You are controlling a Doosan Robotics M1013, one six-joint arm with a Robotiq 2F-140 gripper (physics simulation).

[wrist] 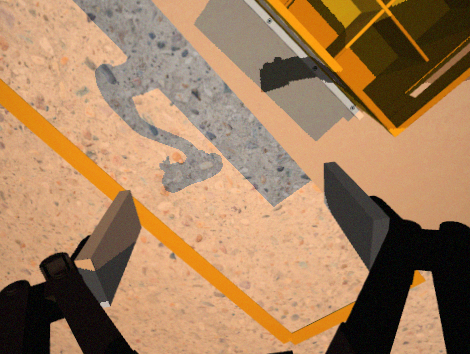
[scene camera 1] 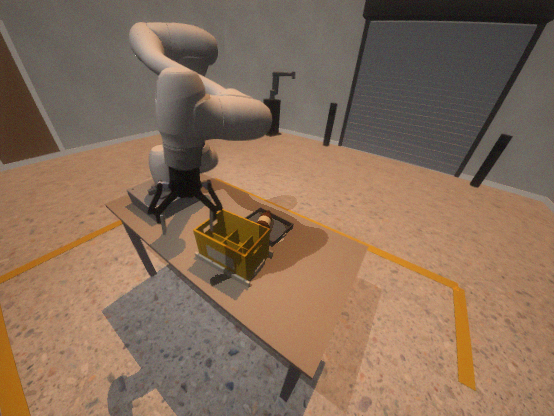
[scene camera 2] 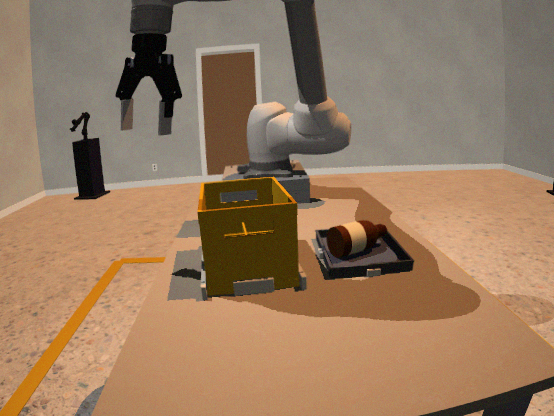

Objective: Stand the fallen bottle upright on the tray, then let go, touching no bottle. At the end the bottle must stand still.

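Frame: origin at the arm's base, x ahead, y left, z up, level; centimetres.
Where they show: gripper, fingertip midpoint: (wrist: 229, 196) (scene camera 1: 188, 230) (scene camera 2: 144, 132); arm's base, origin of the base link: (scene camera 2: 270, 172).
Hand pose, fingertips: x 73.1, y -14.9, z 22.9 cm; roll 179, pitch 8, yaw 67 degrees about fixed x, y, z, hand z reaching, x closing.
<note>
Things, the pixels of their top centre, and the offset from my fingertips. Level surfaces: height alone.
- brown bottle with a cream label, middle of its top: (scene camera 2: 361, 221) (scene camera 1: 265, 214) dx -15.1, dy +45.9, dz -24.8 cm
- black tray, middle of its top: (scene camera 2: 360, 243) (scene camera 1: 266, 222) dx -14.0, dy +45.8, dz -30.1 cm
- yellow crate with compartments, middle of its top: (scene camera 2: 241, 191) (scene camera 1: 232, 229) dx -6.8, dy +19.2, dz -15.2 cm
- table, its level: dz -32.7 cm
A brown bottle with a cream label (scene camera 1: 264, 219) (scene camera 2: 356, 238) lies on its side in the black tray (scene camera 1: 283, 235) (scene camera 2: 367, 268). In scene camera 2 its base faces the camera's left and its neck points to the right and back, near the tray's far rim. My gripper (scene camera 1: 188, 225) (scene camera 2: 145, 117) (wrist: 229, 196) is open and empty. It hangs high, off to the crate's side, away from the bottle and the tray. The bottle and the tray do not show in the wrist view.
A yellow crate with compartments (scene camera 1: 220, 250) (scene camera 2: 250, 255) (wrist: 367, 107) stands beside the tray on the table (scene camera 1: 300, 310) (scene camera 2: 300, 360), held by low grey rails. Its walls rise well above the tray. The robot's base is at the table's far end.
</note>
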